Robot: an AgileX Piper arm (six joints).
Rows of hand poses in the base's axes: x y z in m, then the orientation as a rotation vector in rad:
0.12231 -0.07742 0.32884 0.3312 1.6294 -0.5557
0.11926 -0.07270 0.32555 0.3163 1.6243 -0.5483
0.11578 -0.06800 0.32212 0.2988 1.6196 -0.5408
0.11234 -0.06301 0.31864 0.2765 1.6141 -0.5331
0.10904 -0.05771 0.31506 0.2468 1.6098 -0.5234
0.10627 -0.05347 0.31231 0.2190 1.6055 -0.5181
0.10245 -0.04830 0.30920 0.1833 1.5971 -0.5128
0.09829 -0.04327 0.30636 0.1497 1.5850 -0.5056
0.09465 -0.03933 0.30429 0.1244 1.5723 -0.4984
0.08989 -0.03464 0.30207 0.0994 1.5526 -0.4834
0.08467 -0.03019 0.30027 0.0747 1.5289 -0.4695
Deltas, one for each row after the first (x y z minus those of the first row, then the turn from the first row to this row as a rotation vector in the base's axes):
-0.00305 0.00472 -0.00329 -0.0056 -0.0046 0.0142
-0.00653 0.00942 -0.00672 -0.0126 -0.0085 0.0302
-0.00997 0.01441 -0.01020 -0.0224 -0.0123 0.0495
-0.01327 0.01971 -0.01378 -0.0350 -0.0143 0.0748
-0.01604 0.02395 -0.01653 -0.0491 -0.0152 0.0962
-0.01986 0.02912 -0.01964 -0.0691 -0.0184 0.1228
-0.02402 0.03415 -0.02248 -0.0878 -0.0256 0.1493
-0.02766 0.03809 -0.02455 -0.1019 -0.0347 0.1705
-0.03242 0.04278 -0.02677 -0.1133 -0.0523 0.1965
-0.03764 0.04723 -0.02857 -0.1265 -0.0732 0.2218

